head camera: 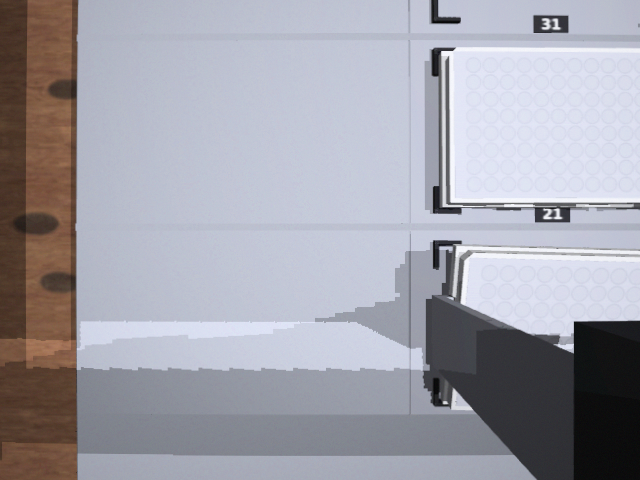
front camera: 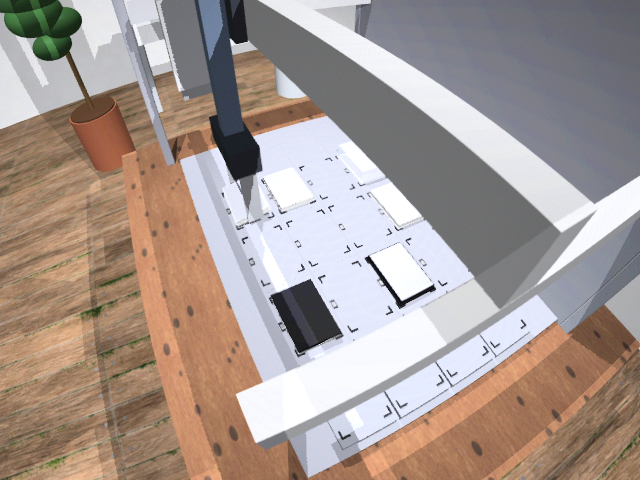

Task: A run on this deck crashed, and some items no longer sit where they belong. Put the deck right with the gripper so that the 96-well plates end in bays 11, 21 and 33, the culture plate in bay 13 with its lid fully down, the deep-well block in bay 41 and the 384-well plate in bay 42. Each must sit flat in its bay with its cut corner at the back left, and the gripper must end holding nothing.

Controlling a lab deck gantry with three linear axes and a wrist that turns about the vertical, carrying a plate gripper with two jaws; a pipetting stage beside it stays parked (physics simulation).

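Places are measured from the robot's base along level axes (x left, y back, z up), in metres.
Where they show: gripper, fingertip midpoint: [head camera: 571,328] [front camera: 246,199]; robot's base at its link origin: [head camera: 438,399] [front camera: 223,194].
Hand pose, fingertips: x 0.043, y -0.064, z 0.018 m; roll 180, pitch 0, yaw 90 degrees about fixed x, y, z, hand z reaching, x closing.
Things, the pixels of their top centre, and the offset from my fingertips.
- tall white block at its top centre: [front camera: 363,153] dy +0.000, dx +0.321, dz +0.024 m
- white plate at its top centre: [front camera: 398,201] dy -0.164, dx +0.321, dz -0.003 m
- white-topped plate with black base, top centre: [front camera: 401,269] dy -0.328, dx +0.214, dz -0.003 m
- dark plate at its top centre: [front camera: 304,313] dy -0.328, dx +0.000, dz -0.001 m
My gripper [front camera: 247,200] is shut on a white 96-well plate [front camera: 236,204] [head camera: 547,291] and holds it low over bay 11. Its left jaw [head camera: 452,335] is at the plate's left end; the other jaw is outside the head view. This plate looks slightly turned, cut corner at the back left. Another white 96-well plate [front camera: 287,188] [head camera: 547,124] sits in bay 21, cut corner back left. In the front view, a tall white block [front camera: 361,162] is at bay 41, a white plate [front camera: 397,205] at bay 42, a white-topped plate with black base [front camera: 402,271] at bay 33, and a dark plate [front camera: 310,315] at bay 13. Their cut corners are unclear.
The gantry beam [front camera: 413,118] crosses above the right of the deck and hides part of it. A white front rail [front camera: 372,361] covers part of the near bays. Black corner guides [head camera: 435,254] mark the bays. A potted plant [front camera: 103,134] stands beyond the deck.
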